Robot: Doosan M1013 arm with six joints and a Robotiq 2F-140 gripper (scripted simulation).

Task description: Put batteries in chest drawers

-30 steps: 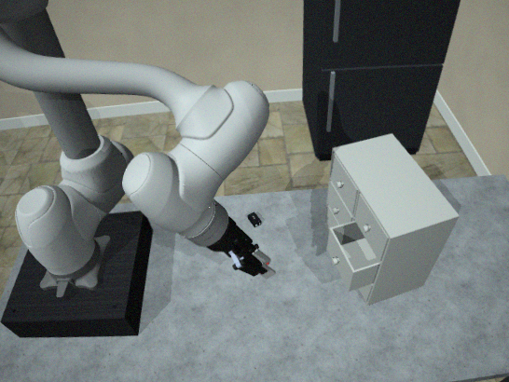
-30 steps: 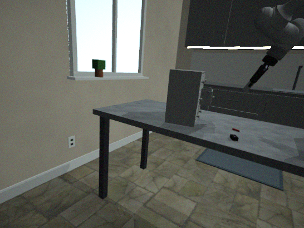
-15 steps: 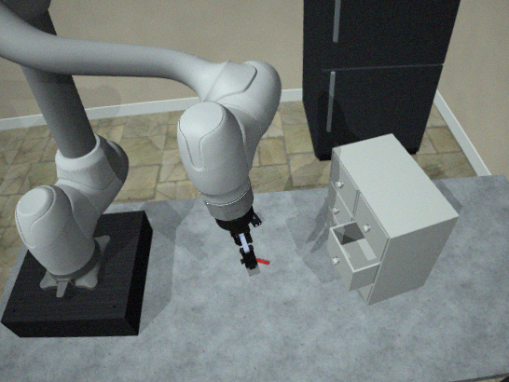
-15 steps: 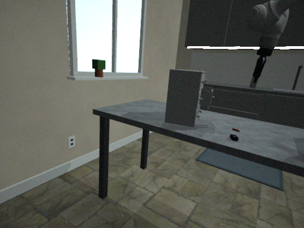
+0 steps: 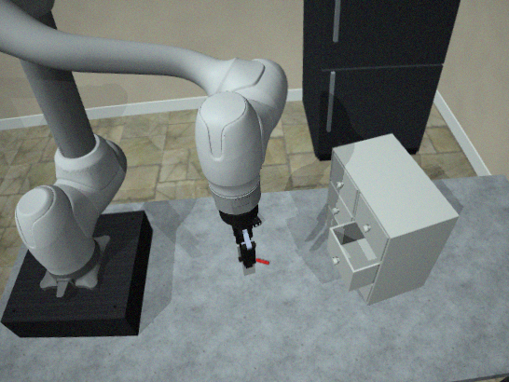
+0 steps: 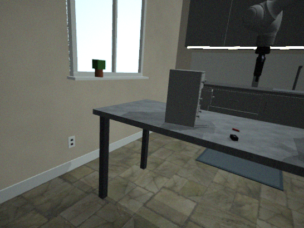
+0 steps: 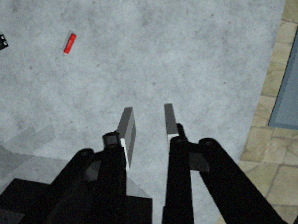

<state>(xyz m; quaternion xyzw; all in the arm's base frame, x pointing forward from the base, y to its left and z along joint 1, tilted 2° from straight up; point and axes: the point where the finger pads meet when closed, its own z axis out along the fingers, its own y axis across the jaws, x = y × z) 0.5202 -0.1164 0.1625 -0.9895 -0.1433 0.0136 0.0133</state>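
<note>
My gripper is now 32 cm to the right of the black nine-volt battery and 28 cm above it.
</note>
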